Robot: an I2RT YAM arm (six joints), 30 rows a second.
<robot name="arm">
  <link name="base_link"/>
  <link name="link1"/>
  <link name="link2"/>
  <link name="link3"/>
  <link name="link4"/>
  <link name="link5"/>
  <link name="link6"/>
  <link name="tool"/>
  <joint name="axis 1" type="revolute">
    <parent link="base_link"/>
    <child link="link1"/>
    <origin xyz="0 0 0.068"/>
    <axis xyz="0 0 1"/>
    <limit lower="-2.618" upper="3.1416"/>
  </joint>
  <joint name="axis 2" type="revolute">
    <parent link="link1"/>
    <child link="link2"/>
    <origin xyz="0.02 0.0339 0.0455"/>
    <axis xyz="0 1 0"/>
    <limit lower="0" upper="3.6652"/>
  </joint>
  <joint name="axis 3" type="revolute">
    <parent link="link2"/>
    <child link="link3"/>
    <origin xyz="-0.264 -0.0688 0"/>
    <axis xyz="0 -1 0"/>
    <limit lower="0" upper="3.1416"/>
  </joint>
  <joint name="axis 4" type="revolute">
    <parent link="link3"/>
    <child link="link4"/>
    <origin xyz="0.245 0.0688 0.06"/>
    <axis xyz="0 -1 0"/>
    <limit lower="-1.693" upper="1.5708"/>
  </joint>
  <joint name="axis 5" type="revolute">
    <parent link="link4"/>
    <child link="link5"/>
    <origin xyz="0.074 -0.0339 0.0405"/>
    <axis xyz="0 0 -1"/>
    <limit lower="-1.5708" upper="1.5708"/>
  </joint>
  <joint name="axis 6" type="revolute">
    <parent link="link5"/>
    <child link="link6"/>
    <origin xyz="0.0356 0 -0.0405"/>
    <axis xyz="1 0 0"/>
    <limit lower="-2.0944" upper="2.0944"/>
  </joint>
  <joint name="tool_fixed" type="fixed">
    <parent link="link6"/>
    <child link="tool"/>
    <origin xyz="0 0 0" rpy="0 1.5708 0"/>
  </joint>
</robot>
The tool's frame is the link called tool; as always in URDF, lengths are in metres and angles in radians.
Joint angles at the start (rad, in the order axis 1, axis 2, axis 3, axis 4, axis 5, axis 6): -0.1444 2.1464 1.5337 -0.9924 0.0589 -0.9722
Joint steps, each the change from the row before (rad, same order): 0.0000 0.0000 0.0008 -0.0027 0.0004 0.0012; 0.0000 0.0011 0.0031 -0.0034 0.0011 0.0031; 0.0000 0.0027 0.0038 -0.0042 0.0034 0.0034; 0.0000 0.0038 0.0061 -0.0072 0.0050 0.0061; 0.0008 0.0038 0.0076 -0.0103 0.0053 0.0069; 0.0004 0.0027 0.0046 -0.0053 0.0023 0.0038; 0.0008 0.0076 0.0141 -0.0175 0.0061 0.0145; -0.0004 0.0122 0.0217 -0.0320 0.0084 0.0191; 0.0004 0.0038 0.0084 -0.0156 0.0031 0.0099; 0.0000 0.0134 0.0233 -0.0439 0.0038 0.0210; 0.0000 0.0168 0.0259 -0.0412 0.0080 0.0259; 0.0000 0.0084 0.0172 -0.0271 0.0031 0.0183; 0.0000 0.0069 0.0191 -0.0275 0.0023 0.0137; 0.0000 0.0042 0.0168 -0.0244 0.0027 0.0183
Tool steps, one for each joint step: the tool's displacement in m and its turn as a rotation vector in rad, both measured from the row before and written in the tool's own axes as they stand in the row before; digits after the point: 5 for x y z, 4 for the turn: 0.00010 0.00010 -0.00019 -0.0013 0.0014 0.0011; -0.00010 -0.00025 -0.00033 -0.0005 0.0017 0.0030; -0.00011 -0.00036 0.00010 -0.0006 0.0046 0.0032; -0.00014 -0.00052 -0.00003 -0.0011 0.0069 0.0058; -0.00034 -0.00031 -0.00042 -0.0022 0.0081 0.0056; -0.00028 -0.00028 -0.00010 -0.0014 0.0038 0.0031; -0.00064 -0.00078 -0.00057 -0.0052 0.0114 0.0128; -0.00017 -0.00109 -0.00067 -0.0129 0.0202 0.0175; 0.00003 0.00003 -0.00064 -0.0067 0.0092 0.0085; 0.00020 -0.00007 -0.00073 -0.0240 0.0242 0.0177; -0.00028 -0.00082 -0.00018 -0.0193 0.0267 0.0226; -0.00002 -0.00038 -0.00118 -0.0116 0.0144 0.0163; 0.00003 -0.00046 -0.00223 -0.0097 0.0119 0.0120; 0.00029 -0.00027 -0.00266 -0.0067 0.0100 0.0170
